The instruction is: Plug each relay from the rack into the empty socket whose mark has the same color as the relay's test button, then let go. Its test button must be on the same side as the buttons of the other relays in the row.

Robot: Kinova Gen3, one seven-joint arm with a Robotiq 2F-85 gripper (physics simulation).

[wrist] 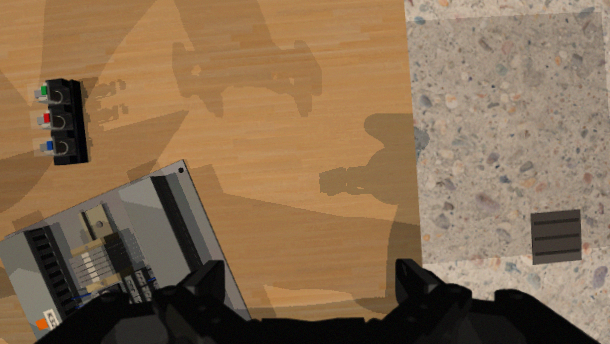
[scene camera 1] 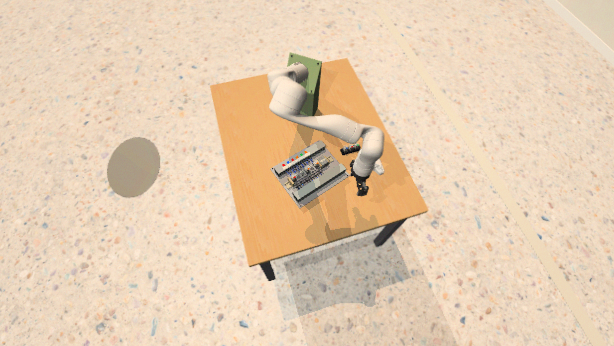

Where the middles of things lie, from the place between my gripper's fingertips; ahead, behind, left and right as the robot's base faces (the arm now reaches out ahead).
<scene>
My hand is 26 cm past the grey panel [scene camera 1: 282,179], 1 cm to the left of it and 24 cm above it. From my hand the other things lie so: black rack [wrist: 76,108] (22 cm behind, 25 cm to the left, 23 cm below); clear relay [wrist: 54,146] (23 cm behind, 22 cm to the left, 21 cm below).
</scene>
